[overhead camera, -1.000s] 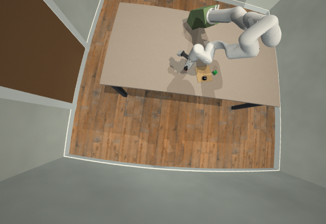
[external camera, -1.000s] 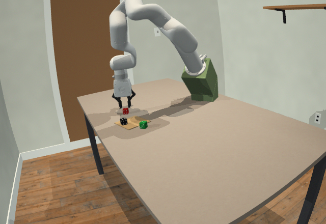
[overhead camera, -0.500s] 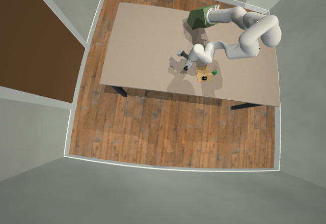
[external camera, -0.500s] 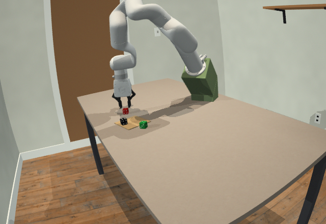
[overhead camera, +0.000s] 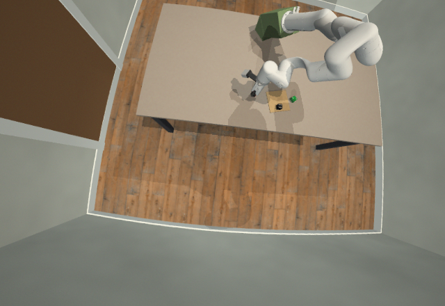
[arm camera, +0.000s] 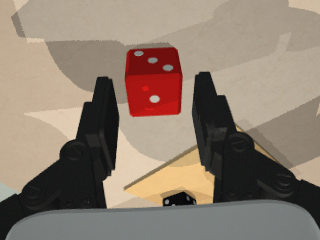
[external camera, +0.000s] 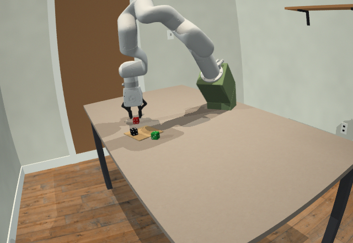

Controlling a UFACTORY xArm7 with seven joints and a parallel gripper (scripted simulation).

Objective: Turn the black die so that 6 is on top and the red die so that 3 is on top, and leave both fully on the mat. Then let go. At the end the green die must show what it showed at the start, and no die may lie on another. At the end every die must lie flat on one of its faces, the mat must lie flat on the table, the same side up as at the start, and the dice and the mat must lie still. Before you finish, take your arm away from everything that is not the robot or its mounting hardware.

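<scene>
Now: the red die 30 mm below my hand. Also, from my hand: tan mat 170 mm to the left, 50 mm below, 10 mm ahead; black die 170 mm to the left, 50 mm ahead, 30 mm below; green die 270 mm to the left, 30 mm below, 30 mm behind.
</scene>
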